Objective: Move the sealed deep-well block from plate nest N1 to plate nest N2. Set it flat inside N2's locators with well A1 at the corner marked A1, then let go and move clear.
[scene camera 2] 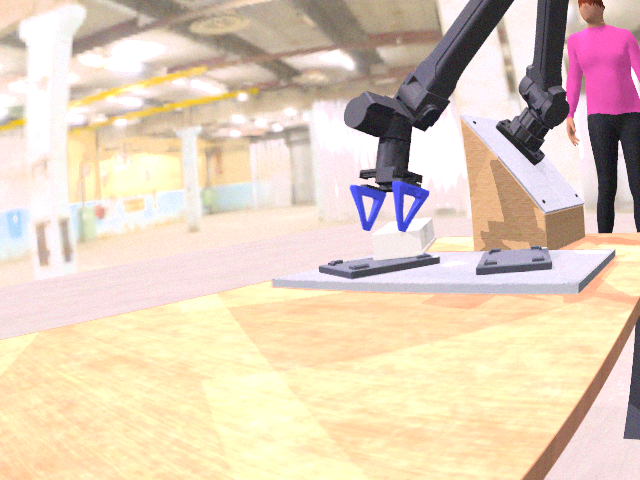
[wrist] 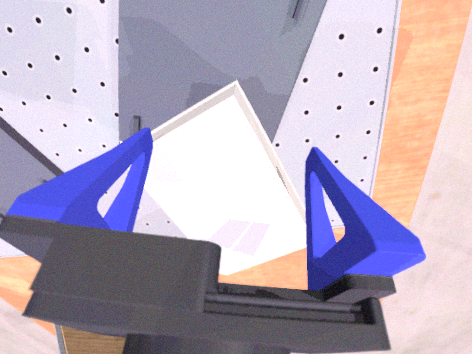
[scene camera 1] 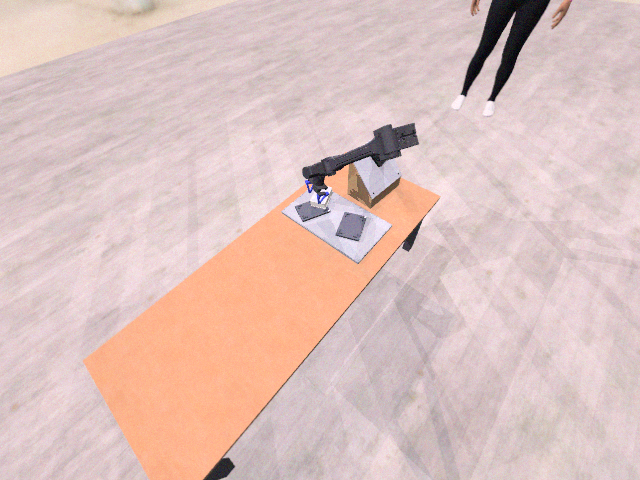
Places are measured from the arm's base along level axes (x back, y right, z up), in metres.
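Pixels of known places: gripper, fingertip midpoint: [scene camera 2: 383,231] [wrist: 230,144] [scene camera 1: 314,198]; arm's base at its link origin: [scene camera 2: 519,143].
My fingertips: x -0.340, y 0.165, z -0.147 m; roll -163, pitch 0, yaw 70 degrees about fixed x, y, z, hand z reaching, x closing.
Ahead of a thing's pixels: the offset from my fingertips to its top centre. Level surfaces: height alone.
The white deep-well block @(dx +0.046, dy -0.015, dz +0.011 m) [scene camera 1: 315,204] [scene camera 2: 392,245] [wrist: 215,175] is at the far end of the left dark nest @(dx -0.035, dy -0.010, dz -0.038 m) [scene camera 1: 310,211] [scene camera 2: 382,262] [wrist: 175,75]. It is turned relative to that nest and sticks out past it; whether it lies flat is unclear. My gripper [scene camera 1: 315,196] [scene camera 2: 384,229] [wrist: 230,144] is open and points down over the block, its blue fingertips around block-top height in scene camera 2. In the wrist view the fingers straddle the block, the left one overlapping its left corner. The other dark nest @(dx -0.010, dy -0.249, dz -0.038 m) [scene camera 1: 351,226] [scene camera 2: 516,258] holds nothing. Well A1 cannot be made out.
Both nests are on a grey perforated plate @(dx -0.010, dy -0.145, dz -0.056 m) [scene camera 1: 336,206] [scene camera 2: 439,284] [wrist: 330,90] on the wooden table @(dz -0.069 m) [scene camera 1: 232,310] [scene camera 2: 310,387]. The arm's sloped wooden mount [scene camera 1: 379,178] [scene camera 2: 506,217] stands behind the plate. A person [scene camera 1: 504,51] [scene camera 2: 604,103] stands beyond the table.
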